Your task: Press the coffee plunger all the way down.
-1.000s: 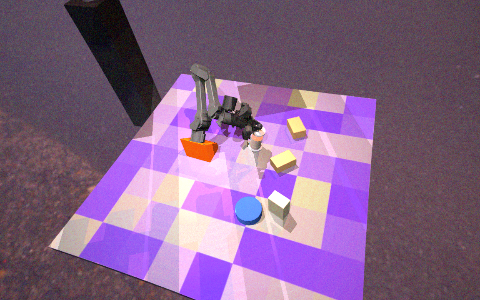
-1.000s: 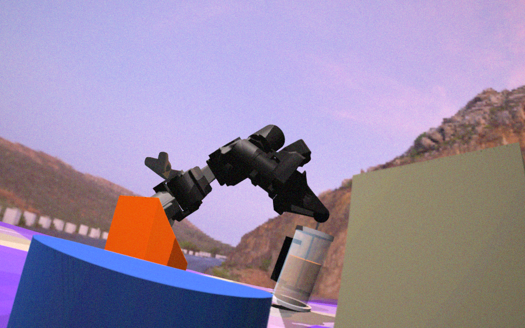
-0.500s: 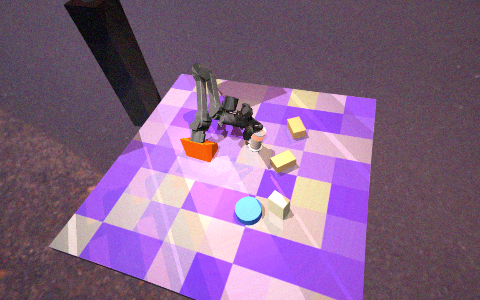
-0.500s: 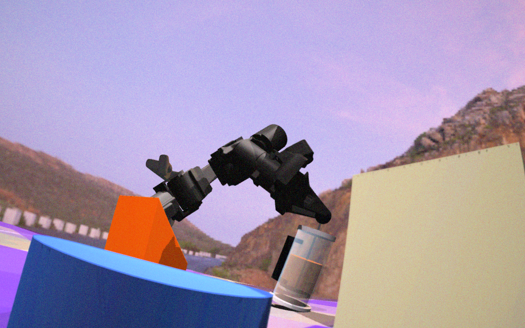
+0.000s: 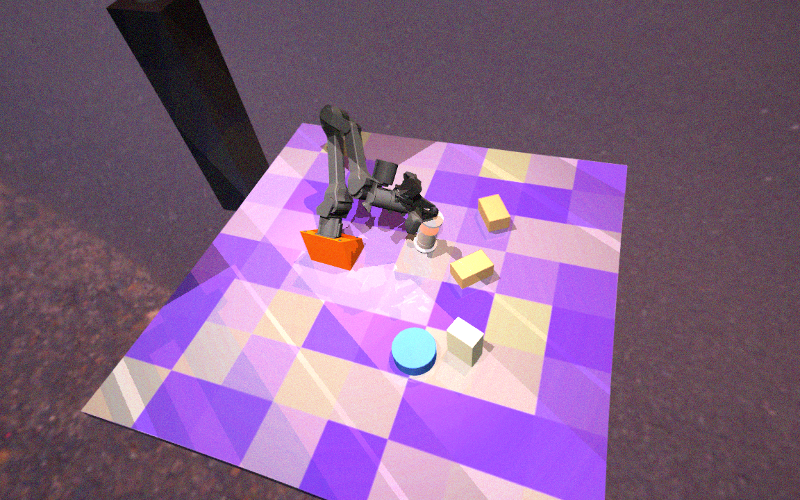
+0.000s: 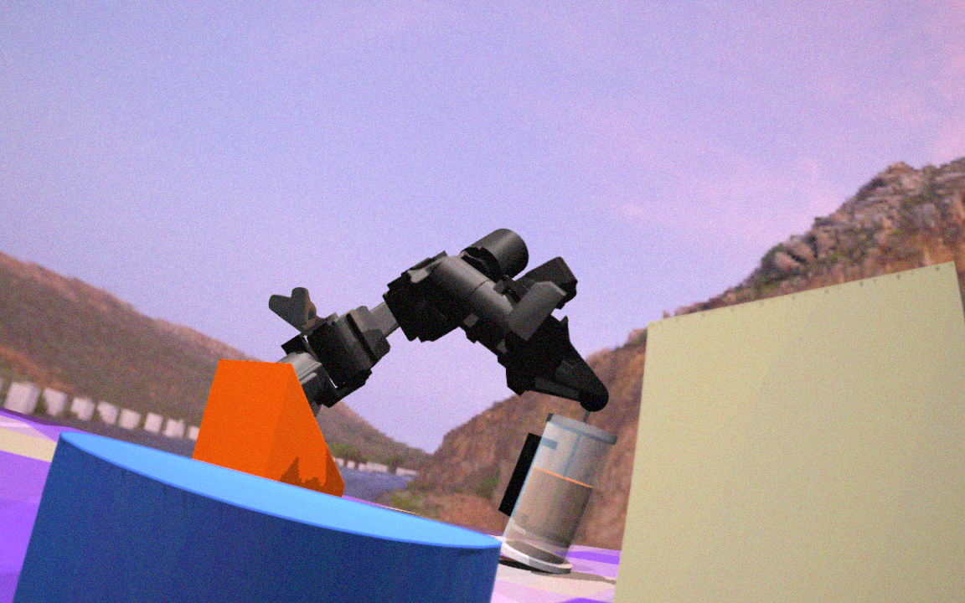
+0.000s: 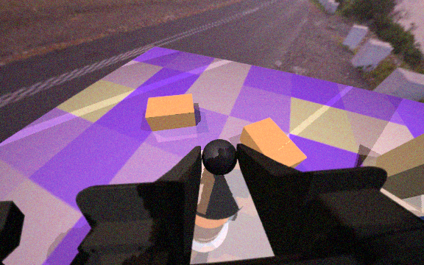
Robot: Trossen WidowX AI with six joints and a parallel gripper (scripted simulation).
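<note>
Now: gripper tip 8 cm above the coffee press, 5 cm past it and 1 cm to the right of it. Round my gripper tip: blue cylinder (39 cm to the right, 15 cm below, 3 cm ahead).
</note>
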